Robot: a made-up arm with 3 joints.
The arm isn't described. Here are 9 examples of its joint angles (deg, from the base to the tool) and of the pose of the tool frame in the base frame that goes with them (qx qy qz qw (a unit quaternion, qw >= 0); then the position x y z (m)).
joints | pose
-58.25 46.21 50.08 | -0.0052 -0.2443 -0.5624 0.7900 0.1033 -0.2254 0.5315
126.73 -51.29 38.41 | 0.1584 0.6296 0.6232 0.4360 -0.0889 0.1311 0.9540
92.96 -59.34 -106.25 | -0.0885 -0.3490 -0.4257 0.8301 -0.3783 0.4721 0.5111
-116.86 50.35 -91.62 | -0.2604 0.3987 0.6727 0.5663 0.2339 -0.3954 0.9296
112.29 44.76 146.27 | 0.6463 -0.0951 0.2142 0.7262 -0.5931 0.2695 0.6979
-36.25 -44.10 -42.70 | 0.5309 -0.3122 0.1194 0.7787 -0.4272 -0.4113 0.5631
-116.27 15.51 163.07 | 0.3126 -0.3521 -0.8158 0.3360 0.5413 -0.1006 0.8773
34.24 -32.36 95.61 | -0.2489 0.3726 0.8195 0.3571 -0.4593 -0.3958 0.8519
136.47 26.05 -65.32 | 0.3321 -0.0978 -0.9325 0.1032 0.1318 0.2476 0.8930
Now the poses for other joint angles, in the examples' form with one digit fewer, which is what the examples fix.
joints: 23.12 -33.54 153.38
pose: -0.139 0.159 0.697 0.685 -0.634 -0.537 0.706
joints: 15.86 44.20 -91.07
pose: 0.384 0.338 -0.162 0.843 -0.583 -0.207 0.845
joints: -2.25 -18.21 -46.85
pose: 0.393 -0.238 -0.201 0.865 -0.553 -0.178 0.637
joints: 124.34 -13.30 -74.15
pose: 0.131 -0.262 -0.870 0.397 0.084 0.429 0.781
